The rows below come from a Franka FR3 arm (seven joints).
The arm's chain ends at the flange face. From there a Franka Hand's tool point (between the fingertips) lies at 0.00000 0.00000 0.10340 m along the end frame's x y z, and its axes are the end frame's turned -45 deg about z.
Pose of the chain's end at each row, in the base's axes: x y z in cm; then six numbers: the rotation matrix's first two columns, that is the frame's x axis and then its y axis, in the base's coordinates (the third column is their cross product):
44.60 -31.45 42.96 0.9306 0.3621 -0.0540 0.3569 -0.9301 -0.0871
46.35 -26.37 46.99 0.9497 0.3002 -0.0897 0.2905 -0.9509 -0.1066
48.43 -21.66 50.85 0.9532 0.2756 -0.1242 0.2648 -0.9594 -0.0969
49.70 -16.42 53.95 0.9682 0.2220 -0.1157 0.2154 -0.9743 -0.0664
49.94 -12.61 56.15 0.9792 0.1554 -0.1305 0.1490 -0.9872 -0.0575
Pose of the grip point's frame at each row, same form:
43.75 -30.81 32.67 0.4057 0.9137 0.0234 0.9104 -0.4016 -0.0998
45.14 -25.59 36.75 0.4661 0.8847 0.0120 0.8770 -0.4601 -0.1388
46.92 -21.05 40.64 0.4868 0.8733 -0.0193 0.8613 -0.4835 -0.1563
48.38 -16.01 43.70 0.5323 0.8459 -0.0349 0.8369 -0.5320 -0.1288
48.52 -12.23 45.92 0.5870 0.8079 -0.0516 0.7978 -0.5882 -0.1329

